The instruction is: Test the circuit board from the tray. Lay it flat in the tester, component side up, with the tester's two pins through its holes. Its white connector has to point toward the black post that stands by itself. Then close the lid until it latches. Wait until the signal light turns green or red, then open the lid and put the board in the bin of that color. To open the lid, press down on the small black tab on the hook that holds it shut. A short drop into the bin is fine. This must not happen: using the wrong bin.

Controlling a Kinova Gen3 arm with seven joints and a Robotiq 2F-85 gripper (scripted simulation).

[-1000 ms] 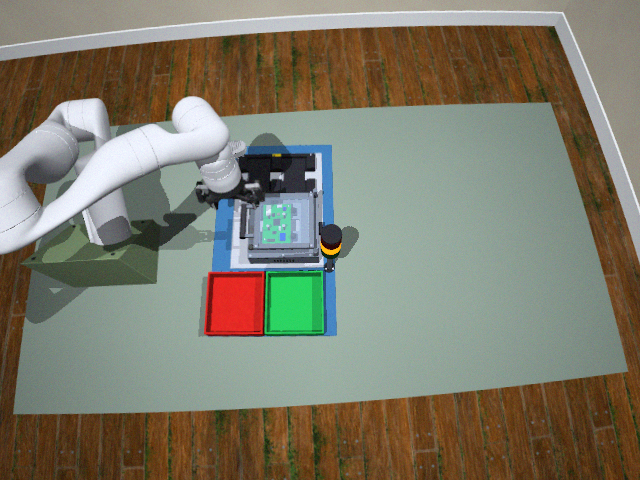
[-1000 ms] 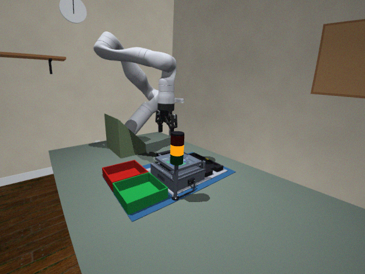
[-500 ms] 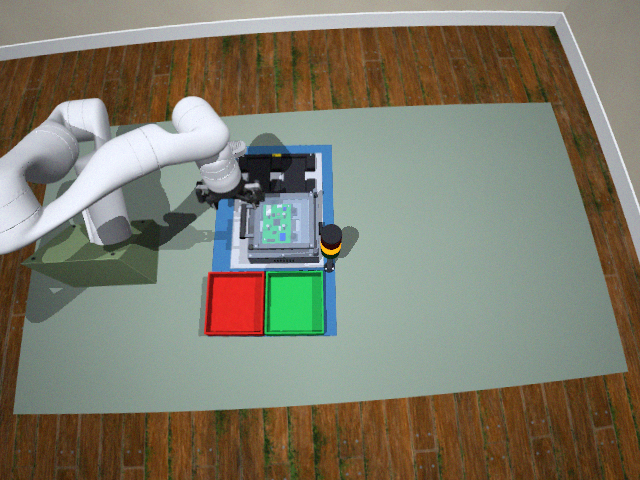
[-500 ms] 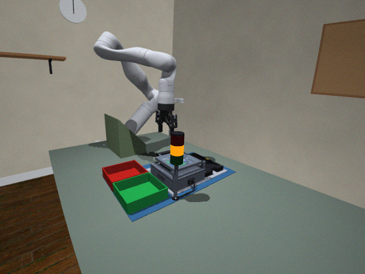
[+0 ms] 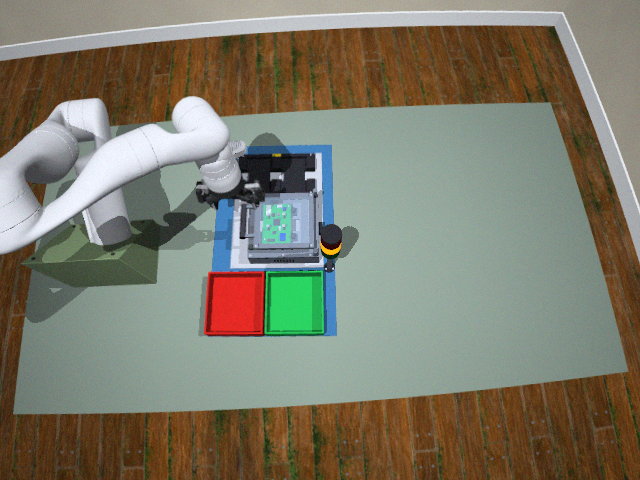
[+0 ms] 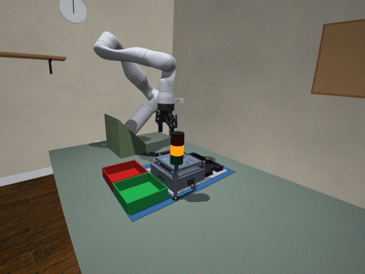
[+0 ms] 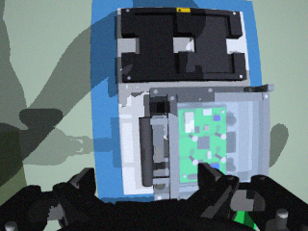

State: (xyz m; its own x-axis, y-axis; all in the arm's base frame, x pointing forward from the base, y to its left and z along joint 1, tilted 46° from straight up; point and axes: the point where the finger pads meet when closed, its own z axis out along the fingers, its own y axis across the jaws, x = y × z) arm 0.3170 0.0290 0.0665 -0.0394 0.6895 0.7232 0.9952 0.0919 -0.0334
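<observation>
Now: hand 100 mm above the black latch hook, 60 mm to the right of it and 20 mm short of it. Also, from my hand: nest: 120 mm below, 90 mm ahead, 10 mm to the left; then green circuit board: 120 mm below, 80 mm ahead; then clear lid: 100 mm below, 90 mm ahead.
</observation>
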